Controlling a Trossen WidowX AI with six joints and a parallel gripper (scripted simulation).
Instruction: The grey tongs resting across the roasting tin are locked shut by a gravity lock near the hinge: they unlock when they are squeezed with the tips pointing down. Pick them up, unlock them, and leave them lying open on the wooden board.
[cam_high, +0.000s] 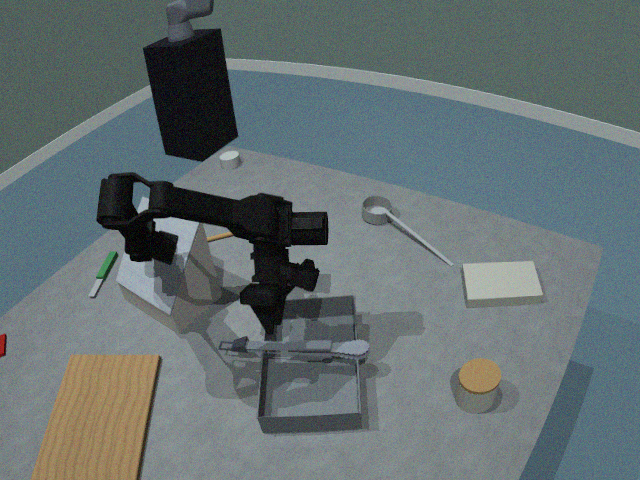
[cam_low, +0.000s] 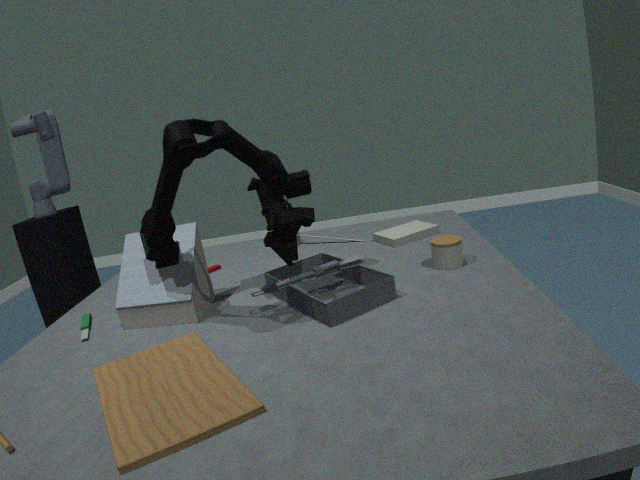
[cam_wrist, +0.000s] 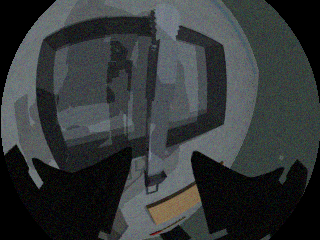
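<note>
Now: gripper tip 6 cm short of the roasting tin, 1 cm to the right of it and 7 cm above it. Round my gripper tip: wooden board (24 cm behind, 34 cm to the right, 9 cm below); cork-lidded jar (38 cm ahead, 8 cm to the left, 6 cm below); red-tipped stick (34 cm behind, 33 cm to the left, 9 cm below).
</note>
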